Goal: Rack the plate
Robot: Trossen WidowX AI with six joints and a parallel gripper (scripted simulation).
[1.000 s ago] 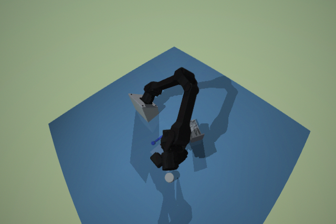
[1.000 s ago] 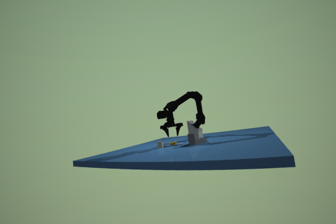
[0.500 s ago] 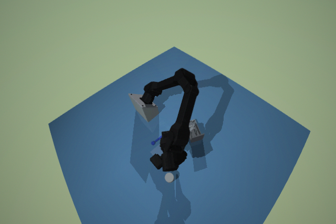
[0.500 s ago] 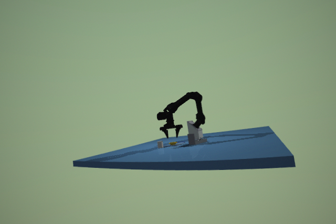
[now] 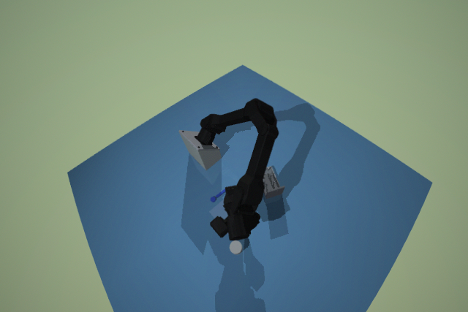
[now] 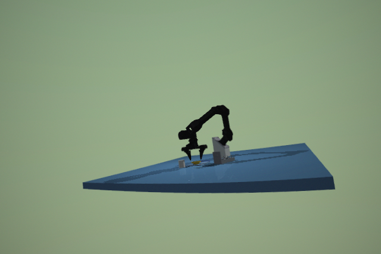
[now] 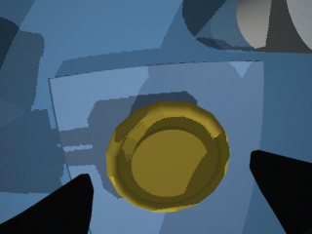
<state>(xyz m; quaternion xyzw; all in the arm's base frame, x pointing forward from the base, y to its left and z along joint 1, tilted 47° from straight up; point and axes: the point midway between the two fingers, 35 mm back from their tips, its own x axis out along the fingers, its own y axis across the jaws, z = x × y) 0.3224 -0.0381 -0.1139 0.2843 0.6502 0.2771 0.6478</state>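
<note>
The yellow plate is 20 mm below my gripper tip. From my gripper tip the other things lie so: pale blue mat: 30 mm below, 30 mm behind; cylinder cup: 80 mm to the right, 70 mm ahead, 10 mm below; blue spoon: 130 mm behind, 30 mm below, 10 mm to the left.
</note>
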